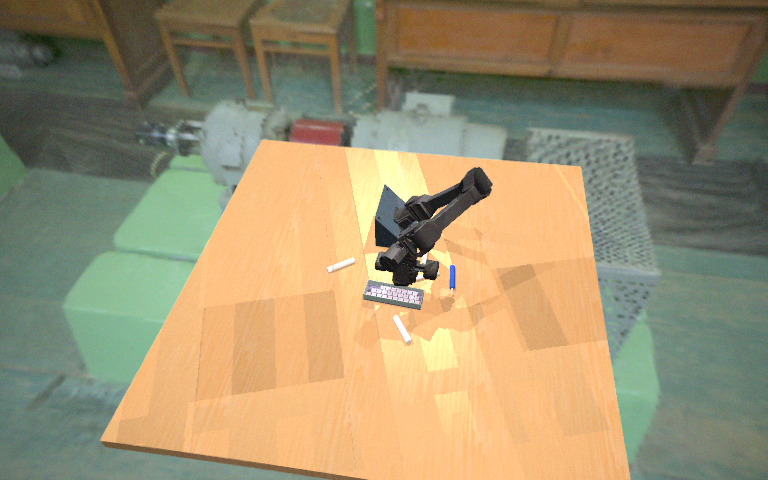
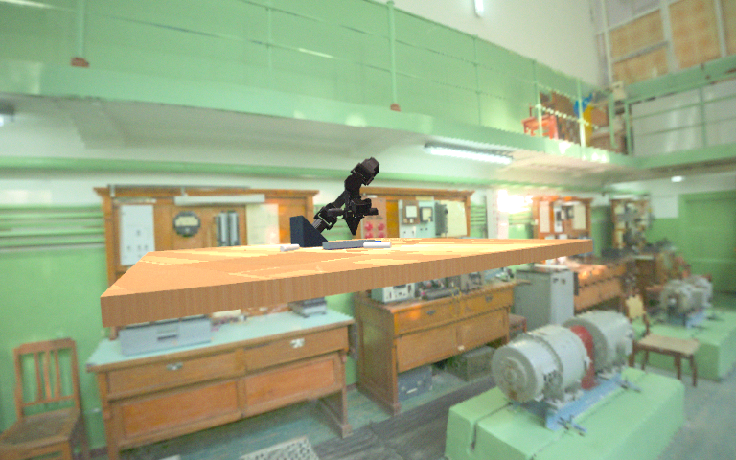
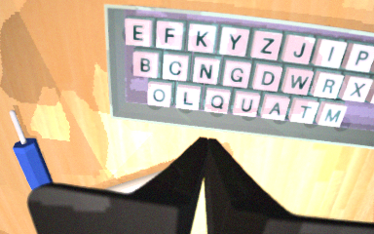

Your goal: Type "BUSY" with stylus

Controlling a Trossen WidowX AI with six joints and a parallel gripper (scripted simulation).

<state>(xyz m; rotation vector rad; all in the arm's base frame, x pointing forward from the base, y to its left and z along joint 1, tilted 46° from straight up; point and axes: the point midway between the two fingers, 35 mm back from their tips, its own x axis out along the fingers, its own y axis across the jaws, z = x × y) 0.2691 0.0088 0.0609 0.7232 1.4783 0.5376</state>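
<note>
Right now my gripper tip is 140 mm to the right of the blue stylus, 40 mm past it and 40 mm above it. From my gripper tip the other things lie so: stylus tip 140 mm to the left, 40 mm below, 10 mm behind.
</note>
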